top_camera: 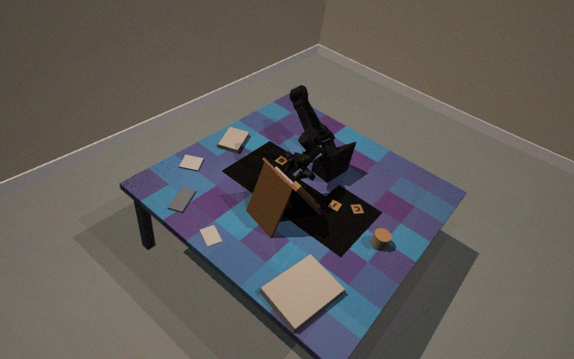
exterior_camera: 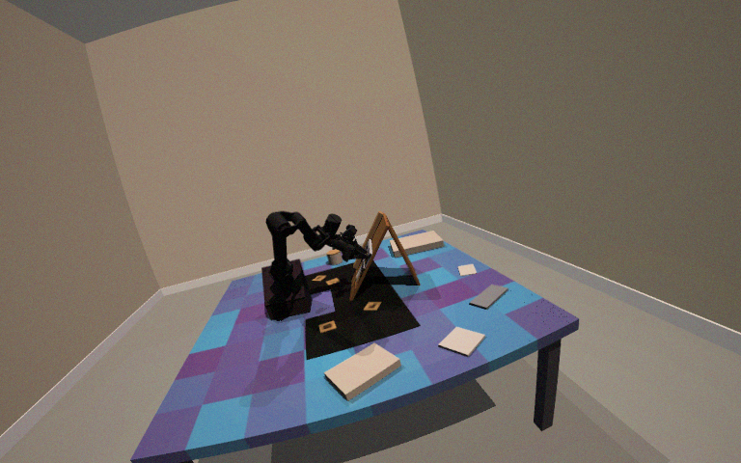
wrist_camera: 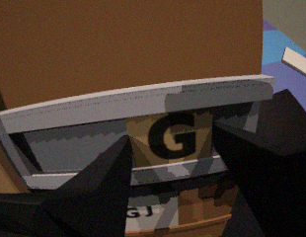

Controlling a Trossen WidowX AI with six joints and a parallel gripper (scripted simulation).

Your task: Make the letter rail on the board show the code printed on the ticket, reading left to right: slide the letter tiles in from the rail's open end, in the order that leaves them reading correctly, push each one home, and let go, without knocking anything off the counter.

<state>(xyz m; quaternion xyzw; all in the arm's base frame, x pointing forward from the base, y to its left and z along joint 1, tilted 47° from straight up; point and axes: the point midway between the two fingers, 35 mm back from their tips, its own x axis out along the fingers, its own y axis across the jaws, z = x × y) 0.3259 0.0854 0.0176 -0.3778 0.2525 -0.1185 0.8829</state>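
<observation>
My gripper tip is 8 cm above the ticket, 5 cm past it and 4 cm to the right of it. The rest, counted from my gripper tip: tan letter tile (right at my gripper tip); then black mat (16 cm below, 16 cm behind, 1 cm to the right); then grey card (40 cm ahead, 28 cm to the right, 16 cm below).
</observation>
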